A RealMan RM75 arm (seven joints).
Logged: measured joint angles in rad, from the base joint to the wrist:
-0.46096 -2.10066 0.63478 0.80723 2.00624 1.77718 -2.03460
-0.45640 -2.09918 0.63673 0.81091 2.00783 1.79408 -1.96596
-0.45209 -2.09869 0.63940 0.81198 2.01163 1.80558 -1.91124
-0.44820 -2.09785 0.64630 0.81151 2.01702 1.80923 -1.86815
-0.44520 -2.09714 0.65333 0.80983 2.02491 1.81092 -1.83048
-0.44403 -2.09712 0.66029 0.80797 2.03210 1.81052 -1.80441
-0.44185 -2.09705 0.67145 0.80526 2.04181 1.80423 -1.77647
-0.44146 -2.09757 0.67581 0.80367 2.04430 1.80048 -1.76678
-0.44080 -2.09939 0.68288 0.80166 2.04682 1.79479 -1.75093
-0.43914 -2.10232 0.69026 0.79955 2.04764 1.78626 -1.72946
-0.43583 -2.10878 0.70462 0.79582 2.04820 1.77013 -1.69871
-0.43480 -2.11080 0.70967 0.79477 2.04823 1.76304 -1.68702
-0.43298 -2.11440 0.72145 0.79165 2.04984 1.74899 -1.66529
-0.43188 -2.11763 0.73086 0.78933 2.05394 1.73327 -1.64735
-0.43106 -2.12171 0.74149 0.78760 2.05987 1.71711 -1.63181
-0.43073 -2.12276 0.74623 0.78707 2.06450 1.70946 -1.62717
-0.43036 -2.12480 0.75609 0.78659 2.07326 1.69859 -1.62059
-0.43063 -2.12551 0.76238 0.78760 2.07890 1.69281 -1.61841
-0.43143 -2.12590 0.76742 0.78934 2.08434 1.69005 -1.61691
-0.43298 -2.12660 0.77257 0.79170 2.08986 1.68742 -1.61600
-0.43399 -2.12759 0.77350 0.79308 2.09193 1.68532 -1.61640
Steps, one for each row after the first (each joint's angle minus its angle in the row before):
0.00456 0.00148 0.00195 0.00368 0.00159 0.01690 0.06864
0.00431 0.00049 0.00267 0.00107 0.00380 0.01150 0.05472
0.00389 0.00084 0.00690 -0.00047 0.00539 0.00365 0.04309
0.00300 0.00071 0.00703 -0.00168 0.00789 0.00169 0.03767
0.00117 0.00002 0.00696 -0.00186 0.00719 -0.00040 0.02607
0.00218 0.00007 0.01116 -0.00271 0.00971 -0.00629 0.02794
0.00039 -0.00052 0.00436 -0.00159 0.00249 -0.00375 0.00969
0.00066 -0.00182 0.00707 -0.00201 0.00252 -0.00569 0.01585
0.00166 -0.00293 0.00738 -0.00211 0.00082 -0.00853 0.02147
0.00331 -0.00646 0.01436 -0.00373 0.00056 -0.01613 0.03075
0.00103 -0.00202 0.00505 -0.00105 0.00003 -0.00709 0.01169
0.00182 -0.00360 0.01178 -0.00312 0.00161 -0.01405 0.02173
0.00110 -0.00323 0.00941 -0.00232 0.00410 -0.01572 0.01794
0.00082 -0.00408 0.01063 -0.00173 0.00593 -0.01616 0.01554
0.00033 -0.00105 0.00474 -0.00053 0.00463 -0.00765 0.00464
0.00037 -0.00204 0.00986 -0.00048 0.00876 -0.01087 0.00658
-0.00027 -0.00071 0.00629 0.00101 0.00564 -0.00578 0.00218
-0.00080 -0.00039 0.00504 0.00174 0.00544 -0.00276 0.00150
-0.00155 -0.00070 0.00515 0.00236 0.00552 -0.00263 0.00091
-0.00101 -0.00099 0.00093 0.00138 0.00207 -0.00210 -0.00040

